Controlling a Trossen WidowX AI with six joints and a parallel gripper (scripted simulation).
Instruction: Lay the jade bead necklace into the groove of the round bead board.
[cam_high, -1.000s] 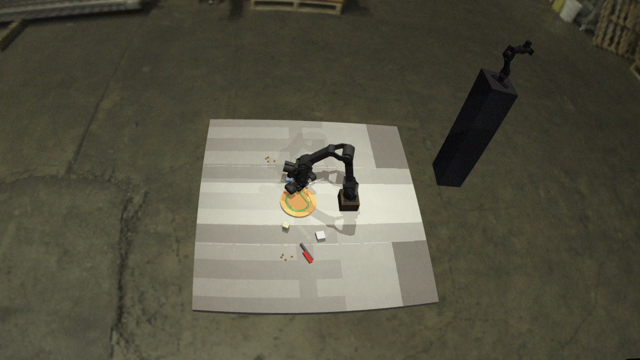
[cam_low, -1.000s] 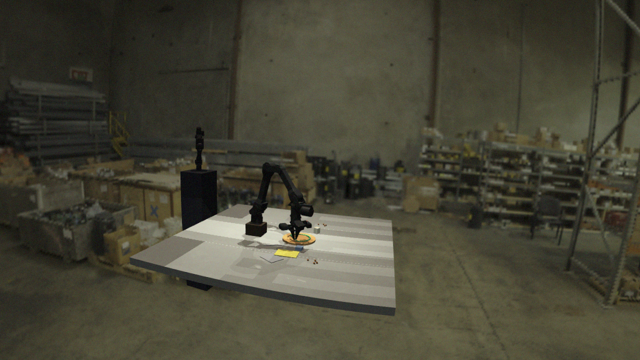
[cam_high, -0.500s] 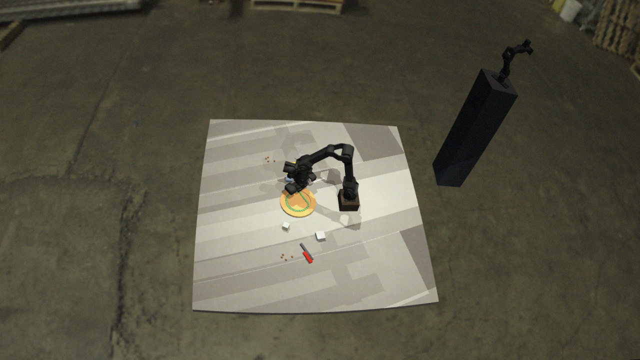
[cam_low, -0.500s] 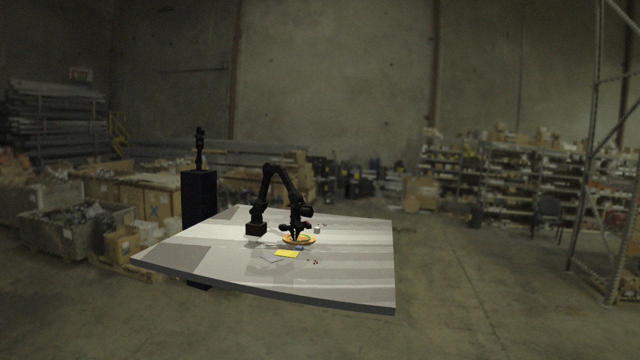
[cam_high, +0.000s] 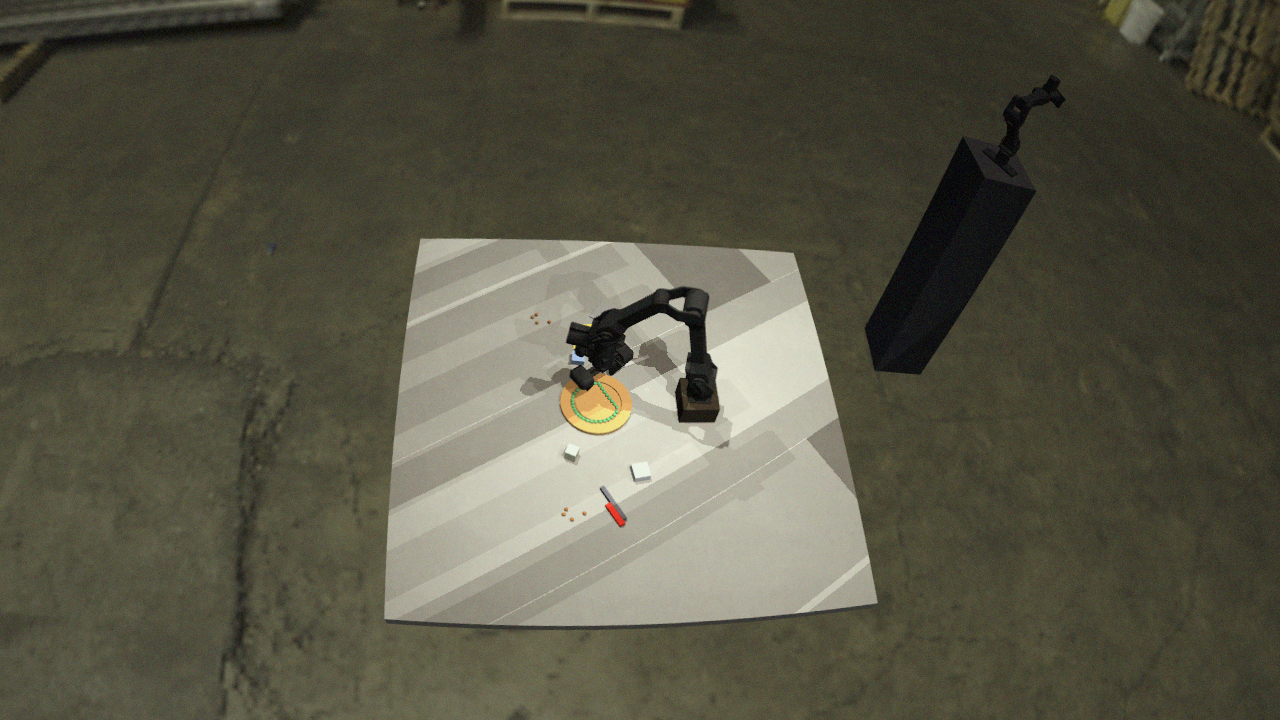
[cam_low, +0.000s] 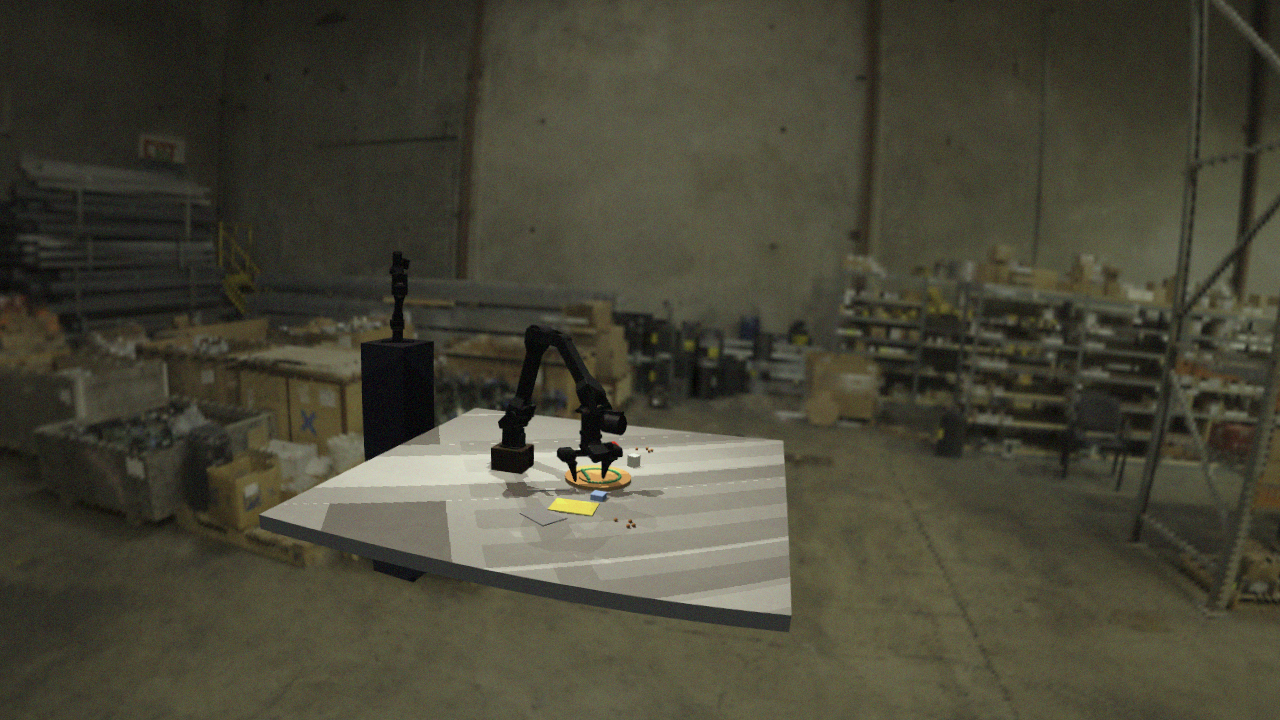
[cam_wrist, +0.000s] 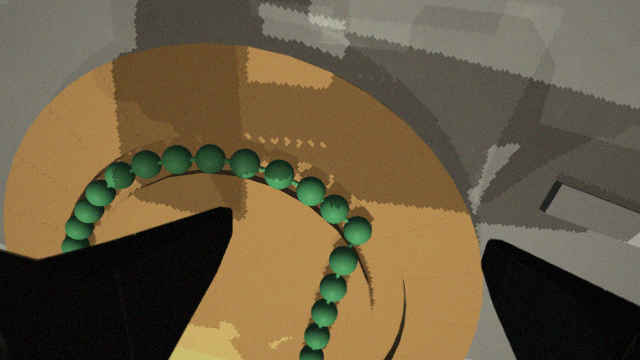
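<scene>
Now: the blue block 90 mm to the right of my gripper tip, 60 mm ahead of it and 10 mm below it. Round my gripper tip: yellow pad (170 mm to the right, 20 mm below, 20 mm ahead); then white strip (90 mm to the right, 90 mm behind, 20 mm below); then cream cube (240 mm to the left, 70 mm ahead).
</scene>
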